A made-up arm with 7 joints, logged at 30 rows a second.
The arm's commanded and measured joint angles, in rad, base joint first. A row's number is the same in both.
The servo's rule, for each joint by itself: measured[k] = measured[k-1] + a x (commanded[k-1-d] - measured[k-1]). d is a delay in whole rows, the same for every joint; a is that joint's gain. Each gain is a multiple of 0.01, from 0.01 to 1. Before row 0 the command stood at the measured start. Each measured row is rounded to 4 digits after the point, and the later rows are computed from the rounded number. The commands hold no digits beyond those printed.
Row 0, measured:
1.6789 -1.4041 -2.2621 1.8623 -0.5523 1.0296 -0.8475
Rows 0 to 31, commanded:
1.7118 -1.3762 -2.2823 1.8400 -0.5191 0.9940 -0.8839
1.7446 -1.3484 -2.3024 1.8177 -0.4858 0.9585 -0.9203
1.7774 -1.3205 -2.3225 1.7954 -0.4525 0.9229 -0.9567
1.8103 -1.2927 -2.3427 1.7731 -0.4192 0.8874 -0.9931
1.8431 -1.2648 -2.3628 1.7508 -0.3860 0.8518 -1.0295
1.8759 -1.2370 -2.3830 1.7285 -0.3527 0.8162 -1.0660
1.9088 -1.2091 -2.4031 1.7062 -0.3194 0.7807 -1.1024
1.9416 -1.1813 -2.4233 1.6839 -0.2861 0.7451 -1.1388
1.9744 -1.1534 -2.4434 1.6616 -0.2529 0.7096 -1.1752
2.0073 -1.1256 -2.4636 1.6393 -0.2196 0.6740 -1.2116
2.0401 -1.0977 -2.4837 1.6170 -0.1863 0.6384 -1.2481
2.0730 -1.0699 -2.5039 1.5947 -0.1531 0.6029 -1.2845
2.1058 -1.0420 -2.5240 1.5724 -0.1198 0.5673 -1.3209
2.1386 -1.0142 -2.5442 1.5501 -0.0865 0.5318 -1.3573
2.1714 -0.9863 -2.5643 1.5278 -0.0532 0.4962 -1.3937
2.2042 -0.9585 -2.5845 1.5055 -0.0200 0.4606 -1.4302
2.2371 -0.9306 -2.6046 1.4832 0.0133 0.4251 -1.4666
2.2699 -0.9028 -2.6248 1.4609 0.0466 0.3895 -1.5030
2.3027 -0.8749 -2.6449 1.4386 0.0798 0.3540 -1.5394
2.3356 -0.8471 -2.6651 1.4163 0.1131 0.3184 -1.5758
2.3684 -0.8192 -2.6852 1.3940 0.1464 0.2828 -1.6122
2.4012 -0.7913 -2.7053 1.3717 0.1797 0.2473 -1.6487
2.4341 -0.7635 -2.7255 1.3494 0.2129 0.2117 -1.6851
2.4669 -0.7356 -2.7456 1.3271 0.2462 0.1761 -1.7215
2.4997 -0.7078 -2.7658 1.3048 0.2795 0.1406 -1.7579
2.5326 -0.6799 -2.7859 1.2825 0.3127 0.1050 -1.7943
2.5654 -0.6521 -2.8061 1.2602 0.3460 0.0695 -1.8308
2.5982 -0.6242 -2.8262 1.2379 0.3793 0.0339 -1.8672
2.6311 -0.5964 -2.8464 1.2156 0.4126 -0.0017 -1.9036
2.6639 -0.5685 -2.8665 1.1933 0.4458 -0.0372 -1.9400
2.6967 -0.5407 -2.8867 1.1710 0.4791 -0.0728 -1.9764
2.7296 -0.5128 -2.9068 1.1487 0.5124 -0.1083 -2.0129
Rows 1 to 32, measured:
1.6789 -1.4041 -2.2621 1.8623 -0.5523 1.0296 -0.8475
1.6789 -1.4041 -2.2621 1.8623 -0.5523 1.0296 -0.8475
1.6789 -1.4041 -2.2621 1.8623 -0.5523 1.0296 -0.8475
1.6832 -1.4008 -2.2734 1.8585 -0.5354 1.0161 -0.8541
1.6912 -1.3945 -2.2896 1.8516 -0.5101 0.9942 -0.8660
1.7024 -1.3856 -2.3080 1.8420 -0.4807 0.9671 -0.8823
1.7164 -1.3745 -2.3274 1.8303 -0.4493 0.9368 -0.9022
1.7329 -1.3613 -2.3472 1.8168 -0.4170 0.9045 -0.9251
1.7515 -1.3464 -2.3672 1.8018 -0.3842 0.8709 -0.9505
1.7719 -1.3299 -2.3873 1.7855 -0.3512 0.8366 -0.9778
1.7940 -1.3121 -2.4075 1.7682 -0.3180 0.8018 -1.0068
1.8175 -1.2931 -2.4276 1.7501 -0.2848 0.7668 -1.0371
1.8422 -1.2730 -2.4478 1.7313 -0.2515 0.7315 -1.0685
1.8679 -1.2520 -2.4679 1.7119 -0.2182 0.6961 -1.1008
1.8946 -1.2301 -2.4881 1.6920 -0.1850 0.6607 -1.1339
1.9221 -1.2075 -2.5082 1.6717 -0.1517 0.6252 -1.1676
1.9502 -1.1843 -2.5284 1.6510 -0.1184 0.5897 -1.2017
1.9790 -1.1605 -2.5485 1.6301 -0.0851 0.5542 -1.2363
2.0083 -1.1363 -2.5687 1.6089 -0.0519 0.5186 -1.2712
2.0380 -1.1116 -2.5888 1.5875 -0.0186 0.4831 -1.3064
2.0681 -1.0865 -2.6090 1.5660 0.0147 0.4475 -1.3418
2.0986 -1.0611 -2.6291 1.5443 0.0479 0.4120 -1.3774
2.1294 -1.0354 -2.6493 1.5225 0.0812 0.3764 -1.4131
2.1605 -1.0095 -2.6694 1.5007 0.1145 0.3408 -1.4489
2.1918 -0.9833 -2.6895 1.4788 0.1478 0.3053 -1.4849
2.2233 -0.9569 -2.7097 1.4568 0.1810 0.2697 -1.5209
2.2550 -0.9303 -2.7298 1.4348 0.2143 0.2341 -1.5570
2.2868 -0.9036 -2.7500 1.4127 0.2476 0.1986 -1.5932
2.3188 -0.8768 -2.7701 1.3906 0.2808 0.1630 -1.6294
2.3509 -0.8498 -2.7903 1.3684 0.3141 0.1275 -1.6657
2.3830 -0.8227 -2.8104 1.3462 0.3474 0.0919 -1.7020
2.4153 -0.7955 -2.8306 1.3240 0.3807 0.0563 -1.7383
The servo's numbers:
d 3
a 0.13 0.12 0.56 0.17 0.51 0.38 0.18

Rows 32 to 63, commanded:
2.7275 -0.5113 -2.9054 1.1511 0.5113 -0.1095 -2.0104
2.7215 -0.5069 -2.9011 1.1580 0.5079 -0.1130 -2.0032
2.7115 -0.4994 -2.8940 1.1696 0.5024 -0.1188 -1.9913
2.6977 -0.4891 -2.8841 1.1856 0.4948 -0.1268 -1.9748
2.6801 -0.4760 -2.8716 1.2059 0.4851 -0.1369 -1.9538
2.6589 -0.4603 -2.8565 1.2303 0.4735 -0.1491 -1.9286
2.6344 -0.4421 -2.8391 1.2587 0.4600 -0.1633 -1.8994
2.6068 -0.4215 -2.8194 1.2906 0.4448 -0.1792 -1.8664
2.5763 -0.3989 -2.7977 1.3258 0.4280 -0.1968 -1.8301
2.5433 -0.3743 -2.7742 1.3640 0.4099 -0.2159 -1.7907
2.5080 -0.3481 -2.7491 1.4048 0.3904 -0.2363 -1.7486
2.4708 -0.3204 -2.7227 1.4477 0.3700 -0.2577 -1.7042
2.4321 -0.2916 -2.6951 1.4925 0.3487 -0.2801 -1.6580
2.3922 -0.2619 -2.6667 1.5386 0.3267 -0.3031 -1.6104
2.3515 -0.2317 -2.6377 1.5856 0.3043 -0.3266 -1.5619
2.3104 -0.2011 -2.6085 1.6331 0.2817 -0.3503 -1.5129
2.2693 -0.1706 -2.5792 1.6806 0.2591 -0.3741 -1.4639
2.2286 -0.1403 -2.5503 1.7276 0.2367 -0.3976 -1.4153
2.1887 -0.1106 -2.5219 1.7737 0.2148 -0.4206 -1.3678
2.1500 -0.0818 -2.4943 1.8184 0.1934 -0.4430 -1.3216
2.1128 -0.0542 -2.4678 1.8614 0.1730 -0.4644 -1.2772
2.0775 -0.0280 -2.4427 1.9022 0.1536 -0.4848 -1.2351
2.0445 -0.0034 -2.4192 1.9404 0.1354 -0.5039 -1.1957
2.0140 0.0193 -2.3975 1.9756 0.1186 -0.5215 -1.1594
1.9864 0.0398 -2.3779 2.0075 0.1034 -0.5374 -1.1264
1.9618 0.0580 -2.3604 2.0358 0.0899 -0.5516 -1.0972
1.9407 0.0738 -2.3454 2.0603 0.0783 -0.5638 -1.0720
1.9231 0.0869 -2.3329 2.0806 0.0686 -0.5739 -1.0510
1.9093 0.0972 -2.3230 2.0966 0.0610 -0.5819 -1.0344
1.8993 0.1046 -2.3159 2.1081 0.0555 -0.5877 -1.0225
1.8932 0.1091 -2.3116 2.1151 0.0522 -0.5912 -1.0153
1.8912 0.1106 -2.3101 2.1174 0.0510 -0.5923 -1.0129
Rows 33 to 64, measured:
2.4476 -0.7683 -2.8507 1.3018 0.4139 0.0208 -1.7746
2.4800 -0.7410 -2.8709 1.2796 0.4472 -0.0148 -1.8109
2.5124 -0.7136 -2.8910 1.2573 0.4805 -0.0503 -1.8473
2.5404 -0.6893 -2.8991 1.2392 0.4962 -0.0728 -1.8767
2.5639 -0.6674 -2.9002 1.2254 0.5022 -0.0881 -1.8995
2.5831 -0.6472 -2.8967 1.2159 0.5023 -0.0998 -1.9160
2.5980 -0.6282 -2.8896 1.2107 0.4985 -0.1101 -1.9266
2.6087 -0.6099 -2.8795 1.2099 0.4917 -0.1203 -1.9315
2.6152 -0.5919 -2.8666 1.2134 0.4824 -0.1312 -1.9310
2.6177 -0.5739 -2.8512 1.2211 0.4710 -0.1434 -1.9253
2.6163 -0.5556 -2.8334 1.2329 0.4576 -0.1570 -1.9147
2.6111 -0.5368 -2.8134 1.2487 0.4425 -0.1721 -1.8995
2.6023 -0.5173 -2.7914 1.2683 0.4259 -0.1887 -1.8799
2.5900 -0.4970 -2.7677 1.2915 0.4078 -0.2068 -1.8563
2.5745 -0.4758 -2.7425 1.3181 0.3885 -0.2261 -1.8289
2.5560 -0.4537 -2.7160 1.3477 0.3682 -0.2466 -1.7981
2.5347 -0.4307 -2.6884 1.3802 0.3470 -0.2681 -1.7643
2.5109 -0.4068 -2.6600 1.4151 0.3252 -0.2903 -1.7279
2.4848 -0.3821 -2.6312 1.4522 0.3030 -0.3131 -1.6892
2.4568 -0.3567 -2.6021 1.4910 0.2806 -0.3363 -1.6486
2.4271 -0.3307 -2.5731 1.5312 0.2582 -0.3596 -1.6066
2.3961 -0.3043 -2.5444 1.5724 0.2361 -0.3828 -1.5636
2.3641 -0.2776 -2.5163 1.6142 0.2143 -0.4057 -1.5200
2.3314 -0.2508 -2.4891 1.6562 0.1932 -0.4280 -1.4763
2.2984 -0.2241 -2.4631 1.6980 0.1730 -0.4496 -1.4329
2.2654 -0.1976 -2.4385 1.7392 0.1538 -0.4702 -1.3902
2.2327 -0.1716 -2.4155 1.7794 0.1358 -0.4897 -1.3487
2.2007 -0.1462 -2.3944 1.8182 0.1193 -0.5078 -1.3087
2.1696 -0.1217 -2.3754 1.8552 0.1043 -0.5244 -1.2706
2.1398 -0.0982 -2.3586 1.8901 0.0910 -0.5394 -1.2349
2.1116 -0.0760 -2.3442 1.9225 0.0796 -0.5525 -1.2018
2.0853 -0.0552 -2.3323 1.9521 0.0701 -0.5637 -1.1717

